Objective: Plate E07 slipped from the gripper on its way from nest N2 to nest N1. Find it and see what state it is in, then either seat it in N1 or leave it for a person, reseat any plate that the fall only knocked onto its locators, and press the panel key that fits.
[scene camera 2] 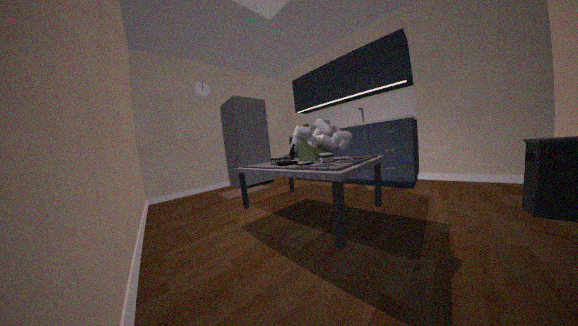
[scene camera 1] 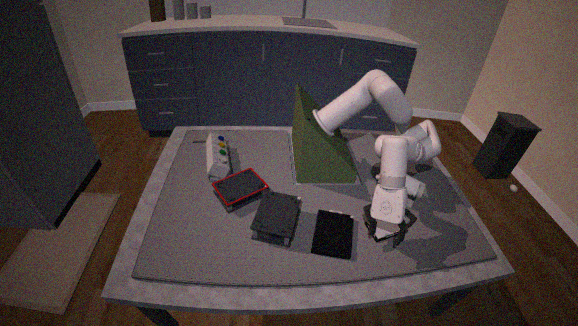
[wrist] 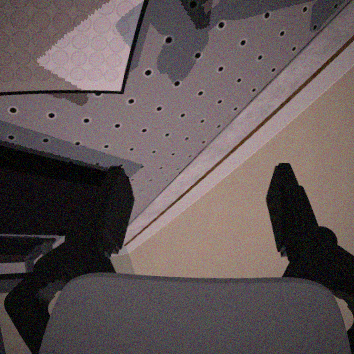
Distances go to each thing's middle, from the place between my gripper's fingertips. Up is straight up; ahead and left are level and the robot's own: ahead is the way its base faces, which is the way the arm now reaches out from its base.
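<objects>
Red-rimmed dark plate [scene camera 1: 241,186]: 200 mm behind my hand, 470 mm to the right, 40 mm below. White-topped plate with black rim [wrist: 53,53]: 40 mm to the left of my hand, 100 mm behind, 70 mm below; by its middle, nearest to my hand of the things named here.
</objects>
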